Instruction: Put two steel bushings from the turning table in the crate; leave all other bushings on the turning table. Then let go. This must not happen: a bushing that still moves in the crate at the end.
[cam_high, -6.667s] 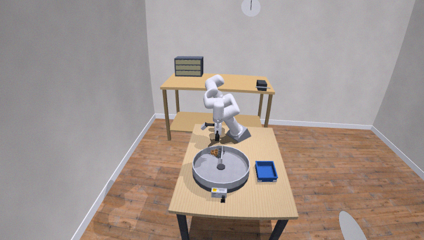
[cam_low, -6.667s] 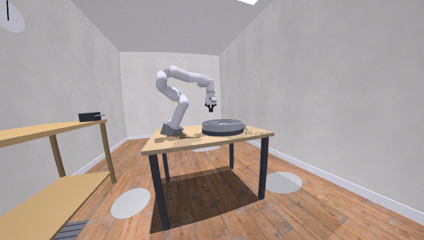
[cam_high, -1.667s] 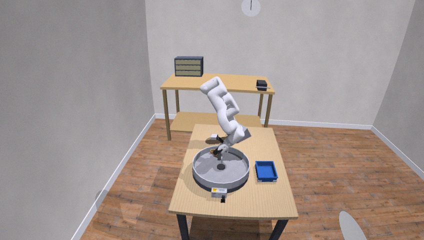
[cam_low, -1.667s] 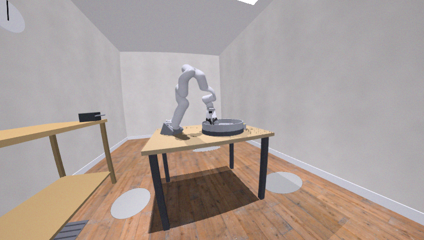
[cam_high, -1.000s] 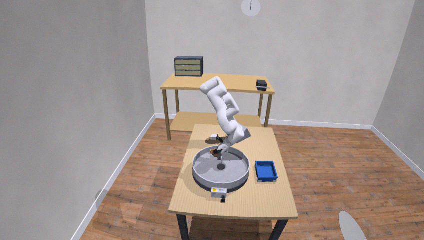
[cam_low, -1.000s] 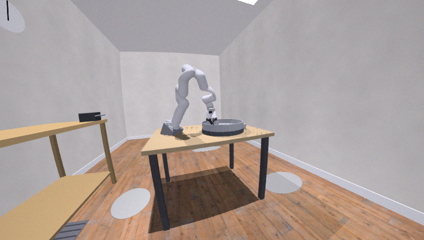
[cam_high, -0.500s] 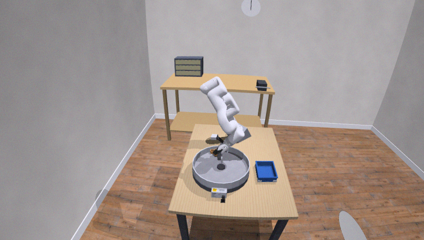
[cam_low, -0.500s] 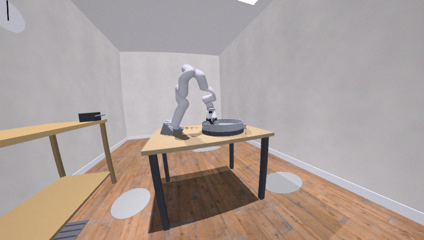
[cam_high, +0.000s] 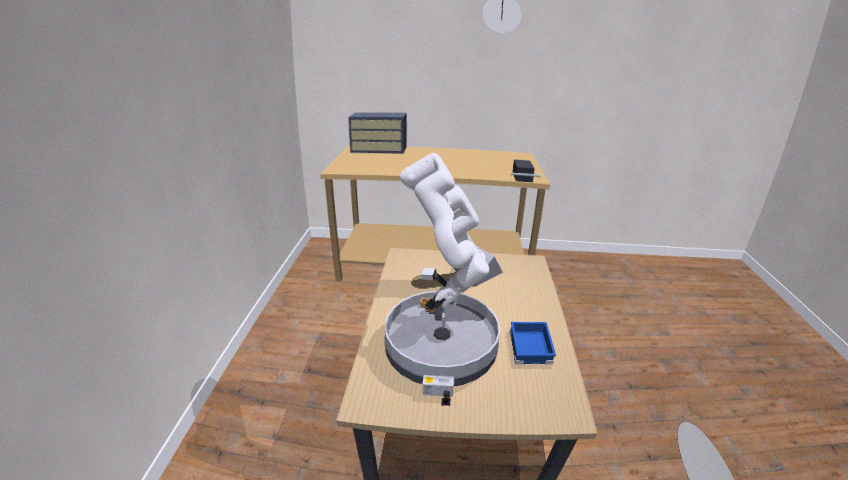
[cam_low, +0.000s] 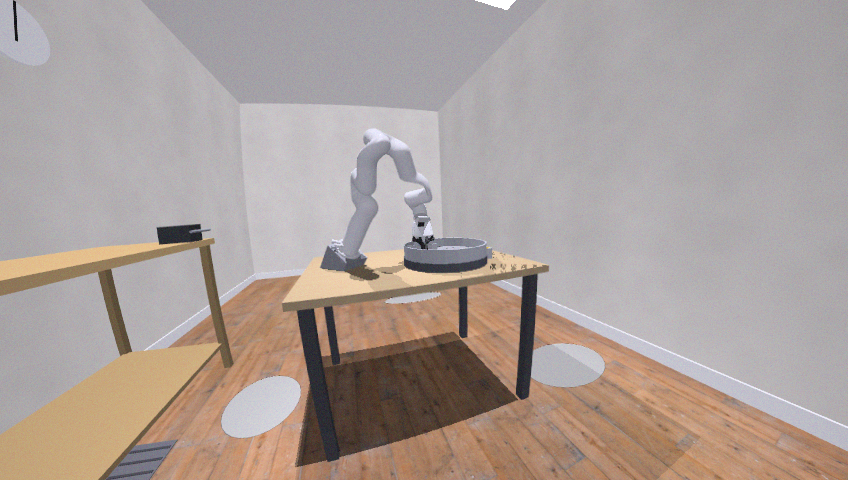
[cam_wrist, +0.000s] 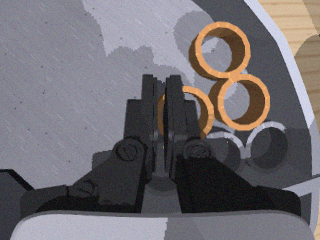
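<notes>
Now: hand 130 mm short of the grey round turning table, 40 mm above it and 20 mm to the right of it. Also, from my hand: blue crate (360 mm to the left, 190 mm ahead, 70 mm below).
</notes>
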